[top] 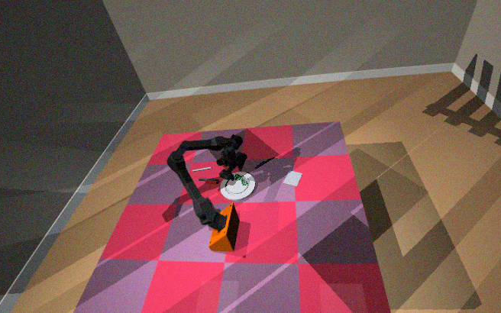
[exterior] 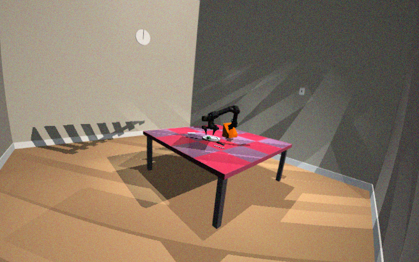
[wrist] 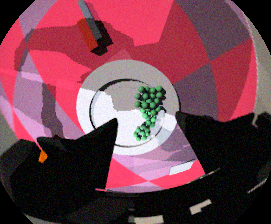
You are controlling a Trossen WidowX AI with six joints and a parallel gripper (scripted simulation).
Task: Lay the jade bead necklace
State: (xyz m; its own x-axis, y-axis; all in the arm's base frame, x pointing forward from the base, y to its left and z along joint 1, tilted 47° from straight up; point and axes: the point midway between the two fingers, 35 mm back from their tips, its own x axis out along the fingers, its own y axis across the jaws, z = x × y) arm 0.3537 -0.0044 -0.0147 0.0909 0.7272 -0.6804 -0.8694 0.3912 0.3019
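Now: the round white bead board 40 mm behind my gripper tip and 40 mm below it. From my gripper tip the other things lie so: red-handled tool (10 mm ahead, 170 mm to the left, 40 mm below); then flat grey pad (310 mm to the right, 50 mm below); then thin white rod (110 mm ahead, 240 mm to the left, 50 mm below).
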